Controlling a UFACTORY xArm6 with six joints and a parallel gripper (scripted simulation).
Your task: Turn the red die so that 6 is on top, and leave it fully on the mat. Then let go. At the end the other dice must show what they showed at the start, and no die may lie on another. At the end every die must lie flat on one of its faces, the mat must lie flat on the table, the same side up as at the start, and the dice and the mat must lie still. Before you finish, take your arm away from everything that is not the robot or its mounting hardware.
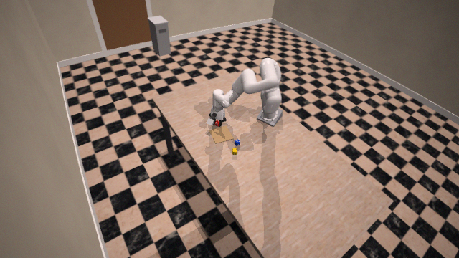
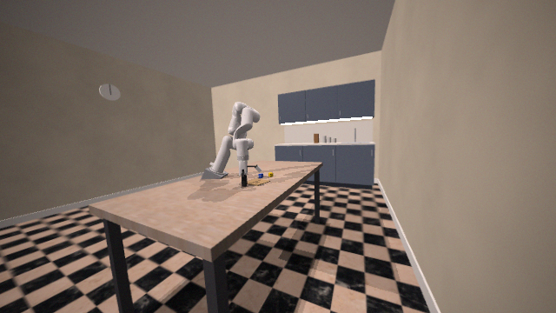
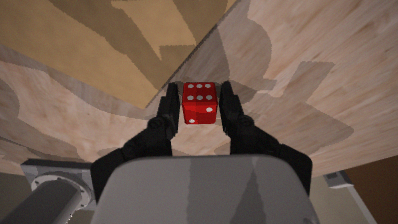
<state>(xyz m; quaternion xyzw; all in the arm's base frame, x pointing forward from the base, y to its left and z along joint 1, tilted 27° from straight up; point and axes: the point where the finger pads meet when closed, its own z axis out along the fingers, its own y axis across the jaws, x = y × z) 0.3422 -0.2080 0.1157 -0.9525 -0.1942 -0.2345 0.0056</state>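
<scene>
Now: the red die 10 mm below my hand. The rest, counted from my hand: tan mat 100 mm to the left, 40 mm ahead, 20 mm below; then yellow die 280 mm to the left, 80 mm ahead, 10 mm below; then blue die 240 mm to the left, 10 mm below, 10 mm ahead.
</scene>
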